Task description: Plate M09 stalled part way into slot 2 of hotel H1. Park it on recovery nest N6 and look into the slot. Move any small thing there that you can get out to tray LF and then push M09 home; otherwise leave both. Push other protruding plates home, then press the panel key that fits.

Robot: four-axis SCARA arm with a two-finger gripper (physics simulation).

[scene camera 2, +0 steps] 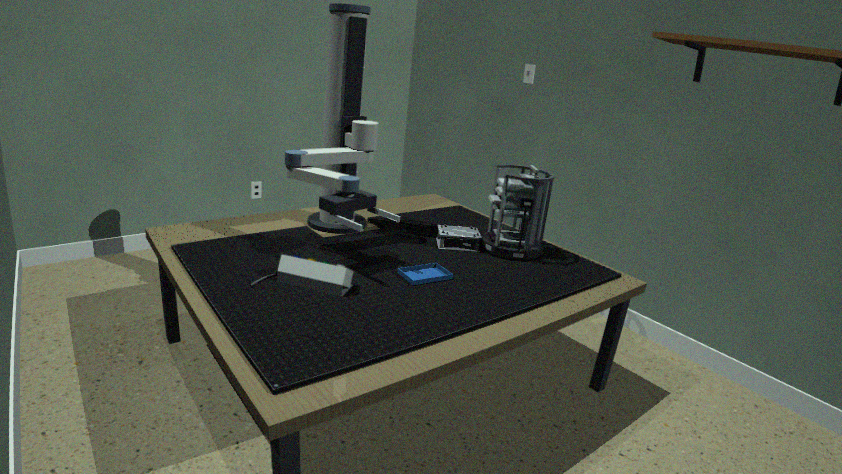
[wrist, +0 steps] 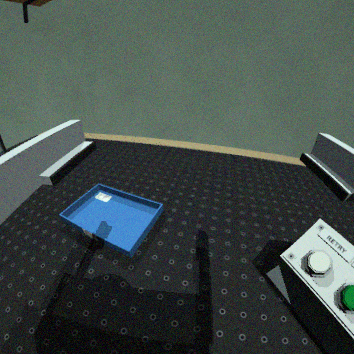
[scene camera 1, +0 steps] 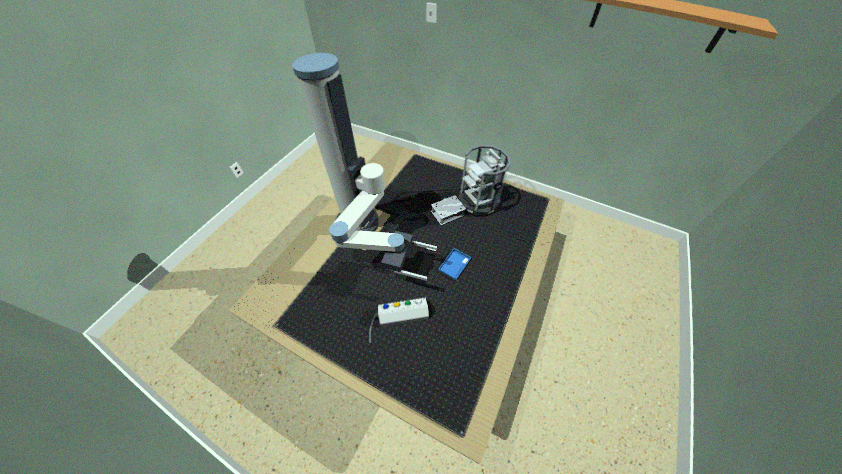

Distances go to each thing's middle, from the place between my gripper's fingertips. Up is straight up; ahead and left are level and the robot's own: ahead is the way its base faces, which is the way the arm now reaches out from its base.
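Blue tray [wrist: 63, 215]: my hand is 15 cm to the right of it, 6 cm short of it and 18 cm above it. Going by their middles, the blue tray is the nearest to my hand of the things named here. Round plate rack [scene camera 2: 515, 233], counted from my hand: 63 cm to the left, 1 cm ahead, 1 cm below.
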